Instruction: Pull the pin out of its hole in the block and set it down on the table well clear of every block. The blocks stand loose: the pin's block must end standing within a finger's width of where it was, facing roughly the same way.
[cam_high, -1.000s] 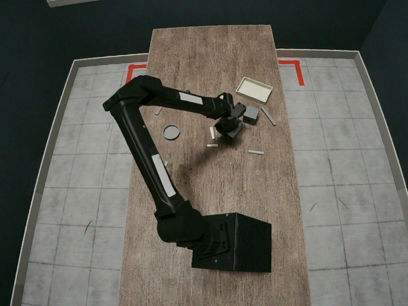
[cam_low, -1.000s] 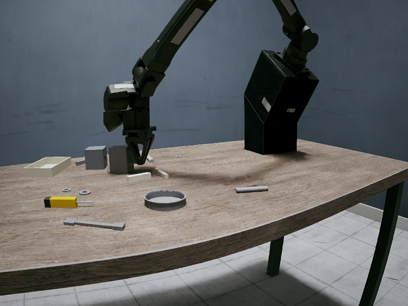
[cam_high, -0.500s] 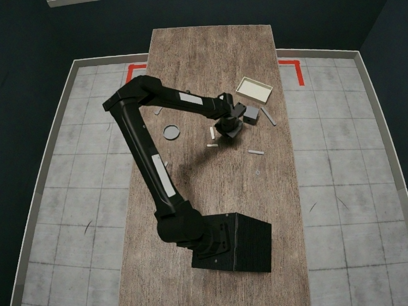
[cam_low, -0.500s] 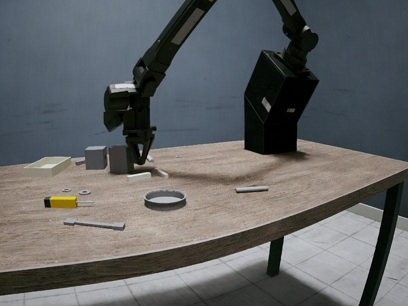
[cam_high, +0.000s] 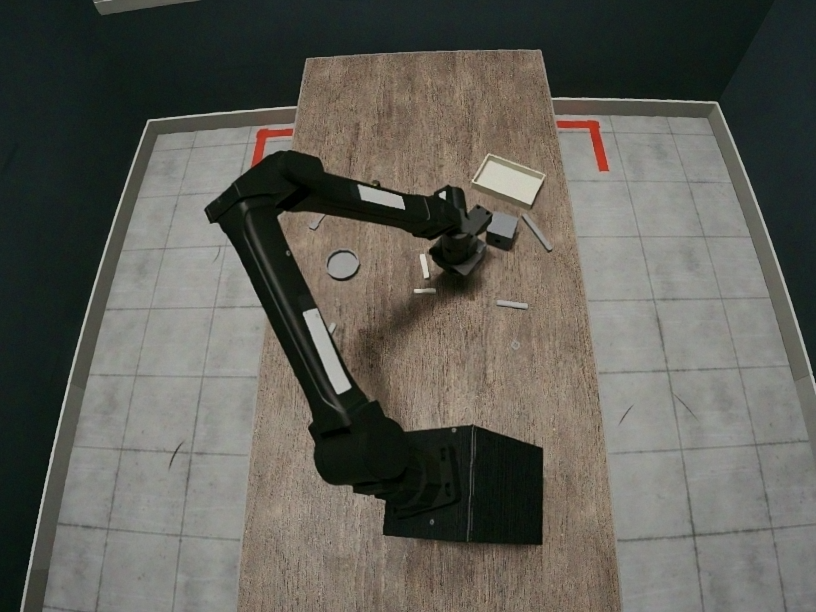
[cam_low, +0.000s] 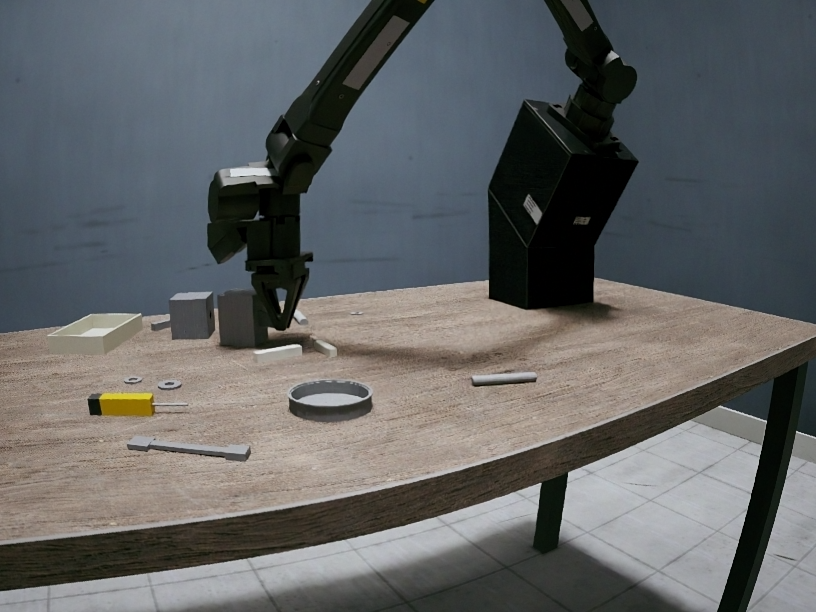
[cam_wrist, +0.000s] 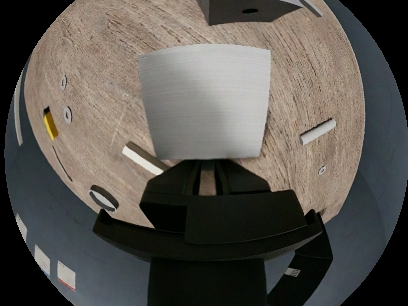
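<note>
The grey pin is 20 mm to the right of my hand, 20 mm ahead of it and 10 mm above it. Also, from my hand: grey ring dish: 260 mm to the left, 70 mm ahead, 20 mm below; then darker grey block: 130 mm to the right, 90 mm ahead; then light grey block: 40 mm to the right, 40 mm ahead, 10 mm above.
</note>
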